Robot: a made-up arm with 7 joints.
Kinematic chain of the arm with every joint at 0, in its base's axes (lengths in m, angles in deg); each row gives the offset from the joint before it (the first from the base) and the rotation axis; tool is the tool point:
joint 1: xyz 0 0 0.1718 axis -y
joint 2: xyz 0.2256 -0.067 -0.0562 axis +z
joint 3: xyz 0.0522 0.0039 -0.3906 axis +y
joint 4: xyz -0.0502 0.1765 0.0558 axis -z
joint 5: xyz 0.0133 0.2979 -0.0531 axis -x
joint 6: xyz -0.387 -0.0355 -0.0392 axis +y
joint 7: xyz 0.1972 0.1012 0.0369 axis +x
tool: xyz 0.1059 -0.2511 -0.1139
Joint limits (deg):
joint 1: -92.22..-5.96
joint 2: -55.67..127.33
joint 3: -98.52..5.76
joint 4: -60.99..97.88
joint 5: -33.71..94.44
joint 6: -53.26..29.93
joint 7: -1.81..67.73
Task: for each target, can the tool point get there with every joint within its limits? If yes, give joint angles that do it. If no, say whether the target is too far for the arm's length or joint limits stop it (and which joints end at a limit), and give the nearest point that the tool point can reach.
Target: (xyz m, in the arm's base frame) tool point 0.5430 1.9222 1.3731
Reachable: no: too far | nearest point -0.2111 0.5957 0.4367 | short by 1.790 m
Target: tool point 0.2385 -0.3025 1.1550
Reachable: no: joint limits stop it (at a limit: joint 1, joint 3, joint 5, joint 6, joint 7) | nearest point -0.0966 -0.2119 0.6991 | short by 0.573 m
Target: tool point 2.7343 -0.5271 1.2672
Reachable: no: too far | nearest point 0.8995 -0.1063 0.0296 | short by 2.253 m
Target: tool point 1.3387 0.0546 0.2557
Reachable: no: joint limits stop it (at a limit: joint 1, joint 2, joint 5, joint 6, joint 7) | nearest point 0.9298 0.0413 0.0044 | short by 0.480 m
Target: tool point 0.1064 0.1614 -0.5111
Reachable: yes | joints -42.10 -25.78 -83.45 42.40 -20.40 -14.02 8.83
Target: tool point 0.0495 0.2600 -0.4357
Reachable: yes | joints -38.96 -10.58 -55.78 32.31 24.75 -25.21 38.64
